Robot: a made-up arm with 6 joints. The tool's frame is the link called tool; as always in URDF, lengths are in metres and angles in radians. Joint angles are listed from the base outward. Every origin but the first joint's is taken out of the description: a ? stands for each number. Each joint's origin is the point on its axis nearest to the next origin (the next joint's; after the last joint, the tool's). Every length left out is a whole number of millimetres.
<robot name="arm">
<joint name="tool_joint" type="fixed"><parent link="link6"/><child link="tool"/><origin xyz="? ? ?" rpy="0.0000 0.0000 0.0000"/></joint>
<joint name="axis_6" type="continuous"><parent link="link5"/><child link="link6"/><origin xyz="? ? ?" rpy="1.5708 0.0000 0.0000"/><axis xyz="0 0 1"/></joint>
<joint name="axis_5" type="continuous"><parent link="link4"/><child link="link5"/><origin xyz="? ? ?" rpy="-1.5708 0.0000 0.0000"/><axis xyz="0 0 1"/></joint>
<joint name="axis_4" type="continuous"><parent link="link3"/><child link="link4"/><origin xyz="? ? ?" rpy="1.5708 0.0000 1.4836"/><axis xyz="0 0 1"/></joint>
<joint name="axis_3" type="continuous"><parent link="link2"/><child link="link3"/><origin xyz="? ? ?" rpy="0.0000 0.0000 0.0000"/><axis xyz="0 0 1"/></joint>
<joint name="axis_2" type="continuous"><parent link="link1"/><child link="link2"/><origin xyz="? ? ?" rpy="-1.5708 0.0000 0.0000"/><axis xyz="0 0 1"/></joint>
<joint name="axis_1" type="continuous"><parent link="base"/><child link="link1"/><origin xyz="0.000 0.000 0.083" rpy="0.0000 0.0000 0.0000"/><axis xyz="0 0 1"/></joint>
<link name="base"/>
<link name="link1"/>
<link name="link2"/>
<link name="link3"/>
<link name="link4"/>
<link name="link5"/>
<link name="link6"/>
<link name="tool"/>
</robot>
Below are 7 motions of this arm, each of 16 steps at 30 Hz.
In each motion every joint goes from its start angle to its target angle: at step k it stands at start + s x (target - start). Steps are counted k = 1, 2, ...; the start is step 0. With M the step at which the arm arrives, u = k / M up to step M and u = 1 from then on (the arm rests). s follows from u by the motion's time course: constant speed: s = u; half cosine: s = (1 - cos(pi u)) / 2; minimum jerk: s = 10 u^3 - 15 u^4 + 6 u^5.
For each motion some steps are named. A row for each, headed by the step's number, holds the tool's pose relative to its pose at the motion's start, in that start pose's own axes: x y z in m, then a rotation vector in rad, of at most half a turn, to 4 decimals.
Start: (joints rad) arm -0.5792 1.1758 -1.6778 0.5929 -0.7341 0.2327
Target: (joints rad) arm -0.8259 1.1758 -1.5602 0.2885 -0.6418 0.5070
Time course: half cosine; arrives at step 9
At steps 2, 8, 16:
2: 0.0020 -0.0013 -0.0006 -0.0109 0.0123 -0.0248
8: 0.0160 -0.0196 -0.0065 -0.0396 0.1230 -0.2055
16: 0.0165 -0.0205 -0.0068 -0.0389 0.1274 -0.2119

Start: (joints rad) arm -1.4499 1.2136 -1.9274 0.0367 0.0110 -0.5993
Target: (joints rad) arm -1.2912 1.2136 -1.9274 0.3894 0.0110 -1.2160
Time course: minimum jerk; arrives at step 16
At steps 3, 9, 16:
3: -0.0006 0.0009 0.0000 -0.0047 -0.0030 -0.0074
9: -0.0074 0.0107 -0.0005 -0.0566 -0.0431 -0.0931
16: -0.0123 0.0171 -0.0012 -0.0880 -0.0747 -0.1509

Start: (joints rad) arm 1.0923 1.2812 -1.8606 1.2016 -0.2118 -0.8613
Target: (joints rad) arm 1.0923 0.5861 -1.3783 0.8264 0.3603 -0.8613
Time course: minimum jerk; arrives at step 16
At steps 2, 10, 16:
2: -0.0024 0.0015 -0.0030 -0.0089 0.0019 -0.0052
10: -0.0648 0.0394 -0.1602 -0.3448 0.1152 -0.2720
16: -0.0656 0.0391 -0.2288 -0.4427 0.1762 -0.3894

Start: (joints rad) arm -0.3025 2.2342 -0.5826 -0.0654 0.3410 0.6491
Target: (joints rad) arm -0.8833 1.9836 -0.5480 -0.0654 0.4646 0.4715
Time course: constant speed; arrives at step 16
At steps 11, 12, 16:
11: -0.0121 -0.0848 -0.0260 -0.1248 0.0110 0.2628
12: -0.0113 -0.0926 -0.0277 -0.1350 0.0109 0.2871
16: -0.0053 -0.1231 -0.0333 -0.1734 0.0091 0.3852

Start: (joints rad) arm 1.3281 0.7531 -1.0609 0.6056 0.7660 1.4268
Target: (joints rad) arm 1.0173 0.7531 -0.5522 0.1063 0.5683 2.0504
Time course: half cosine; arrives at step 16
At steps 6, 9, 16:
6: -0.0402 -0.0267 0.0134 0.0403 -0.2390 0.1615
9: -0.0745 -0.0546 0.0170 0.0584 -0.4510 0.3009
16: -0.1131 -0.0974 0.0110 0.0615 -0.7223 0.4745

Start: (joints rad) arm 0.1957 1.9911 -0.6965 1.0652 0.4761 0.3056
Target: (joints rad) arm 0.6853 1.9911 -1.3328 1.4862 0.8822 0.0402
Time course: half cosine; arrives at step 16
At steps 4, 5, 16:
4: 0.0241 0.0270 0.0014 -0.0666 0.0637 -0.0890
5: 0.0384 0.0400 0.0014 -0.1013 0.1000 -0.1367
16: 0.2353 0.1139 -0.0375 -0.4583 0.6021 -0.6728

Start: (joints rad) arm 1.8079 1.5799 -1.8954 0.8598 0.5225 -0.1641
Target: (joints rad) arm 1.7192 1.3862 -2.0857 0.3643 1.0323 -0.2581
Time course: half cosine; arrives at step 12
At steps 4, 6, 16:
4: -0.0044 0.0111 -0.0233 0.0197 0.0501 -0.1650
6: -0.0080 0.0183 -0.0481 0.0653 0.0982 -0.3209
16: -0.0148 0.0240 -0.1030 0.2283 0.1880 -0.5888

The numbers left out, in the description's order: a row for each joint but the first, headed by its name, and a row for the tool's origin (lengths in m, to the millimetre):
tool: 0.000 0.000 0.000
axis_6: 0.000 -0.132 0.000
axis_5: 0.000 0.000 0.000
axis_4: 0.169 -0.030 0.000
axis_3: -0.321 -0.044 0.000
axis_2: 0.000 0.000 0.000

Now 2 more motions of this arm.
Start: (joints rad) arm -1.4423 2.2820 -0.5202 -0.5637 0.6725 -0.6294
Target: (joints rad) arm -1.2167 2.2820 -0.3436 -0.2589 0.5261 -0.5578
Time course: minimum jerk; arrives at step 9
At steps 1, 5, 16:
1: -0.0005 0.0007 0.0000 -0.0011 -0.0006 0.0010
5: -0.0236 0.0364 0.0011 -0.0524 -0.0169 0.0657
16: -0.0342 0.0596 0.0031 -0.0772 -0.0137 0.1221

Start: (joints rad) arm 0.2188 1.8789 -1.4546 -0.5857 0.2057 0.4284
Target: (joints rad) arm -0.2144 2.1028 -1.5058 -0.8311 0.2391 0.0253
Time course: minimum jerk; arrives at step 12
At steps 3, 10, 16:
3: 0.0082 -0.0179 0.0094 0.0408 0.0281 -0.0466
10: 0.1020 -0.1741 0.0510 0.2844 0.3504 -0.4027
16: 0.1068 -0.1805 0.0513 0.2903 0.3664 -0.4158

